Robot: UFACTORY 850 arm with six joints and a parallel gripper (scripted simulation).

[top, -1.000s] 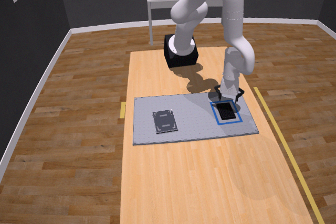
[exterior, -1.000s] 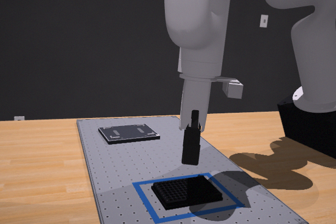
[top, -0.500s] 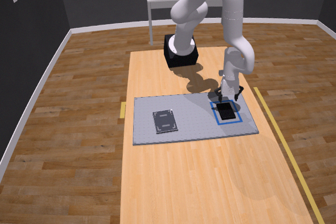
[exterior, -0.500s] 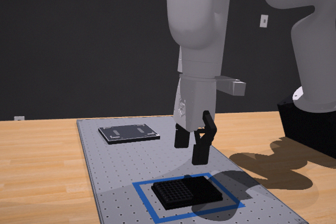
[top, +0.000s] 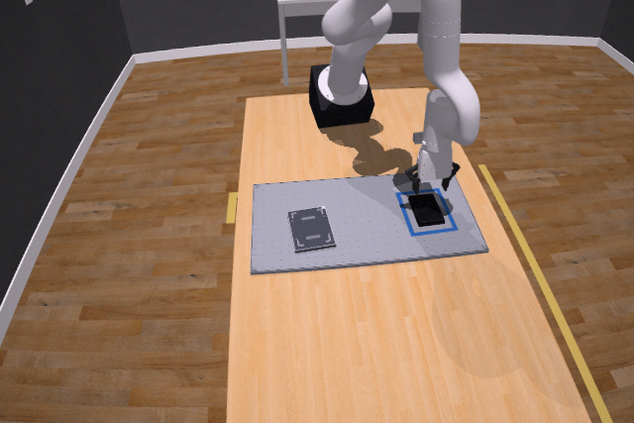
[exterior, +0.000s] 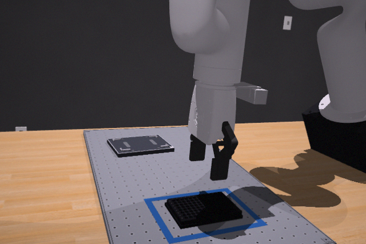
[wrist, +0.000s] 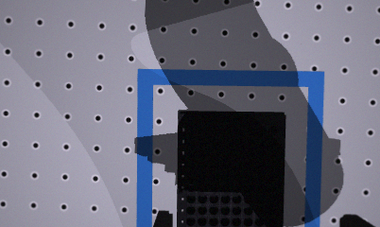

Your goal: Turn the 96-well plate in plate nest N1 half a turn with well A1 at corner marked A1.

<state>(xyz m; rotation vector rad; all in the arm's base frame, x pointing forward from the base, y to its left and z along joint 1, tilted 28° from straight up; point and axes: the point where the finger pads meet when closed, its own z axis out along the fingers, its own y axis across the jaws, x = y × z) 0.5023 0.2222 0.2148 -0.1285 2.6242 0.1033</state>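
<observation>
My gripper is now 90 mm above the black 96-well plate. From my hand the other things lie so: plate nest N1 (360 mm to the right, 90 mm below, 70 mm ahead).
</observation>
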